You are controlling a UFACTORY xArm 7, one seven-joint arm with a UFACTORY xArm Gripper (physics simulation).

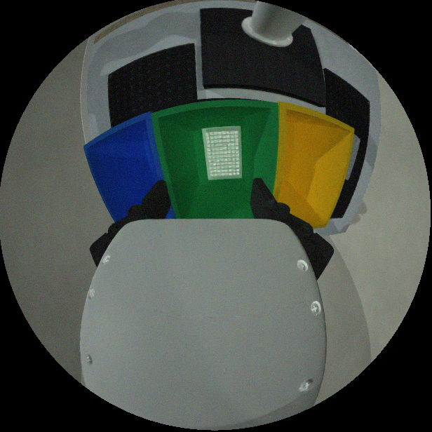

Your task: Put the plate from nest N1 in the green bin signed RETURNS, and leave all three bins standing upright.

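The white plate (pixel 223 153) with a grid of wells lies inside the green bin (pixel 200 202), on its bottom as far as I can tell. My gripper (pixel 208 190) is open and empty above the green bin, its two black fingers apart on either side. The blue bin (pixel 122 175) stands to the left of the green bin and the yellow bin (pixel 300 160) to its right. All three bins look upright. Their near parts are hidden behind the gripper body. The RETURNS sign and the label of nest N1 cannot be read here.
Behind the bins are a black perforated panel (pixel 152 82) at the left, a large black panel (pixel 255 67) in the middle and another black panel (pixel 352 97) at the right, on a pale grey table (pixel 145 37). A white round-based column (pixel 270 35) stands at the back.
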